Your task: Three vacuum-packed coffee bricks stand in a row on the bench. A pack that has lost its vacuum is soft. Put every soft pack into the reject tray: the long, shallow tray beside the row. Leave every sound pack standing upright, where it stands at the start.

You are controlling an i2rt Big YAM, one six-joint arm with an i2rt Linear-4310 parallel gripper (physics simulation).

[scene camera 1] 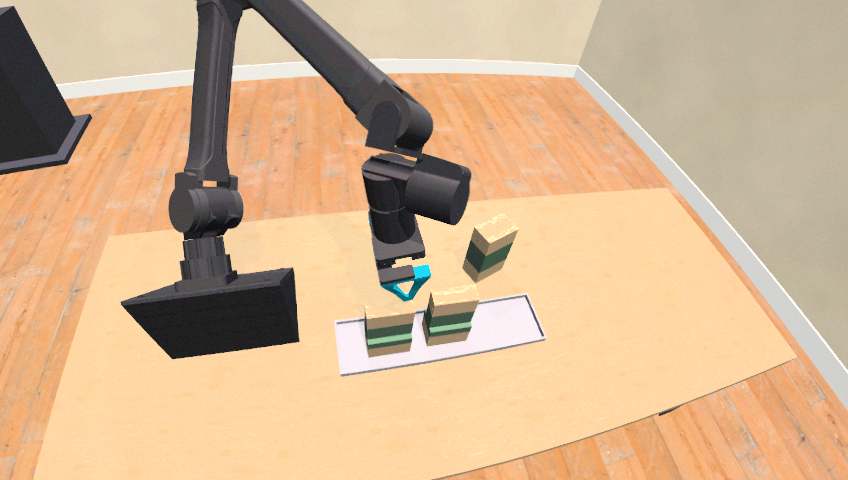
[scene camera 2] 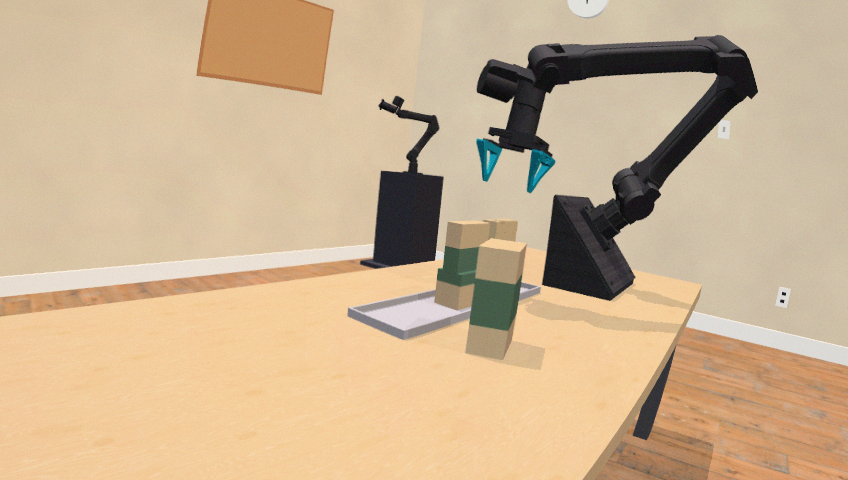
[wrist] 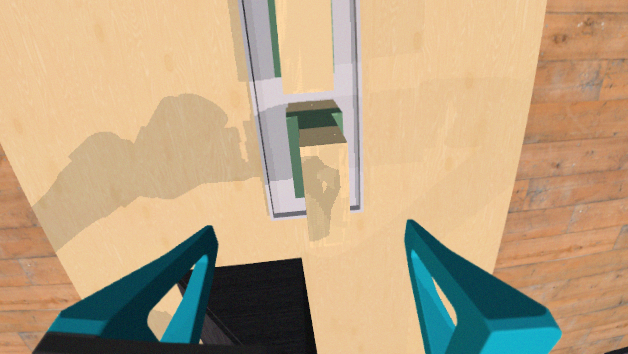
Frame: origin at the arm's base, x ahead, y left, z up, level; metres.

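Where they show: gripper, fingertip midpoint: (scene camera 1: 402, 275) (scene camera 2: 506, 186) (wrist: 308, 232); arm's base, origin of the base link: (scene camera 1: 209, 284) (scene camera 2: 595, 229).
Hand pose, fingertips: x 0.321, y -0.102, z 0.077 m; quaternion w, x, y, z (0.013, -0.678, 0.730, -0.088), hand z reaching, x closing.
Each offset is from my fingertips to the top centre of the thing. Level surfaces: height alone.
Two coffee packs stand upright in the long, shallow tray (scene camera 1: 505, 321) (scene camera 2: 377, 325) (wrist: 284, 201); each has a bulging step low in its green band. One pack {dx -0.020, dy -0.012, dz -0.064 m} (scene camera 1: 389, 330) (scene camera 2: 507, 228) (wrist: 325, 195) is at the tray's end nearer the arm's base, mostly hidden in scene camera 2. The other pack {dx +0.095, dy -0.015, dz -0.065 m} (scene camera 1: 450, 312) (scene camera 2: 461, 261) (wrist: 307, 45) is near the tray's middle. The third pack {dx +0.234, dy +0.120, dz -0.068 m} (scene camera 1: 490, 255) (scene camera 2: 497, 303) stands upright on the bench beside the tray, with straight sides. My gripper (scene camera 1: 406, 297) (scene camera 2: 508, 185) (wrist: 308, 232) is open and empty, above the packs, over the tray's near-base end.
The arm's black wedge-shaped base (scene camera 1: 220, 315) (scene camera 2: 583, 255) (wrist: 260, 305) stands on the bench {dz -0.209 m} (scene camera 1: 297, 416) (scene camera 2: 238, 386), near the tray's end. A dark pedestal (scene camera 2: 407, 220) with another arm stands on the floor behind the bench.
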